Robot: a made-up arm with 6 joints. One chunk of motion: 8 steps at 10 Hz.
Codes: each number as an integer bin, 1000 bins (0 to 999) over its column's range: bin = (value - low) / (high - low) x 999, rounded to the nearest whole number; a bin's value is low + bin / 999 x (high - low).
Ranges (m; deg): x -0.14..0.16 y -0.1..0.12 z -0.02..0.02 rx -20..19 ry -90..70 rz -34..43
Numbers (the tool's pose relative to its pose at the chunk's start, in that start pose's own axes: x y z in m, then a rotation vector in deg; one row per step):
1: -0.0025 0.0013 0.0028 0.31 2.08 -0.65
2: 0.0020 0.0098 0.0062 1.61 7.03 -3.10
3: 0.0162 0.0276 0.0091 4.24 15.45 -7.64
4: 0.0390 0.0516 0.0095 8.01 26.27 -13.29
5: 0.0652 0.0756 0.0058 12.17 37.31 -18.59
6: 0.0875 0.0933 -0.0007 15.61 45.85 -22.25
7: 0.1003 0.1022 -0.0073 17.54 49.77 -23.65
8: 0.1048 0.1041 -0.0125 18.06 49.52 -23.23
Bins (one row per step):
1: 458 460 569 520 575 433
2: 473 499 654 554 606 401
3: 520 579 727 621 658 342
4: 596 688 737 717 726 269
5: 683 797 644 824 795 200
6: 758 878 482 912 848 152
7: 800 918 317 962 873 134
8: 815 927 187 975 871 140

